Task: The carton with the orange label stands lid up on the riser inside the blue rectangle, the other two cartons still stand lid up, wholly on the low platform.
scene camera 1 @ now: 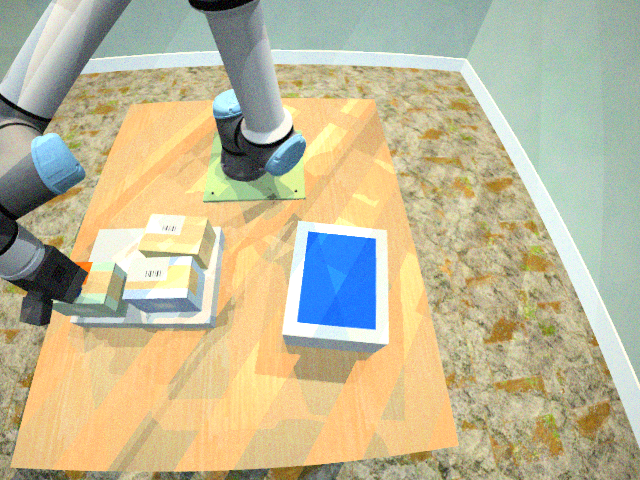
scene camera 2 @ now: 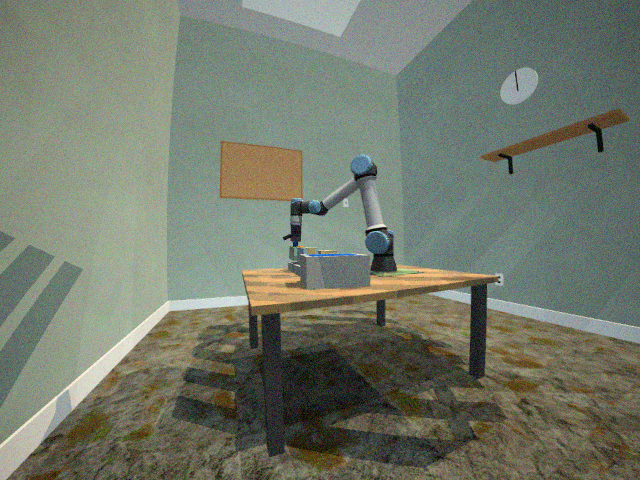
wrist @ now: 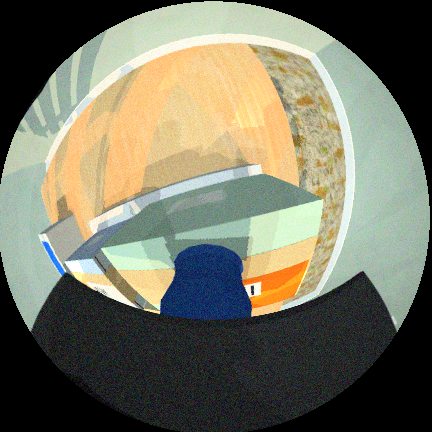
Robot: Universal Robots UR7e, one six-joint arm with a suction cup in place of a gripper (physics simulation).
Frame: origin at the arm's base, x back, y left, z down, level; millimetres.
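Where they show: hand, tool point: (wrist: 209,253); arm's base, link origin: (scene camera 1: 246,162) (scene camera 2: 383,270).
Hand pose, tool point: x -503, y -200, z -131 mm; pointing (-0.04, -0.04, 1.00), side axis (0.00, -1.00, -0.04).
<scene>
Each offset is from my tool point to the top centre of the thing. Level surfaces: height alone.
The carton with the orange label @(dx +18, dy +0, dz -16 mm) (scene camera 1: 104,286) (wrist: 278,238) stands lid up at the left end of the low grey platform @(dx +98, dy +73, dz +90 mm) (scene camera 1: 109,243) (wrist: 193,185), cut off by the edge of scene camera 1. My suction cup (wrist: 206,282) (scene camera 2: 295,243) sits on its lid beside the orange label, and suction holds the carton. A dark shadow shows under the carton's front. The other two cartons @(dx +169, dy +142, dz +10 mm) (scene camera 1: 177,235) @(dx +60, dy +158, dz -7 mm) (scene camera 1: 161,283) stand lid up on the platform, each with a white barcode label. The white riser @(dx +127, dy +510, dz +18 mm) (scene camera 1: 337,338) (scene camera 2: 334,271) with the blue rectangle @(dx +127, dy +510, dz +18 mm) (scene camera 1: 337,281) stands to the right.
The wooden table @(dz +138 mm) (scene camera 1: 270,405) (scene camera 2: 366,288) carries everything. The arm's base (scene camera 1: 251,152) stands on a green plate (scene camera 1: 223,190) at the back. The arm reaches over the platform from above. The table's right edge drops to the floor beyond the riser.
</scene>
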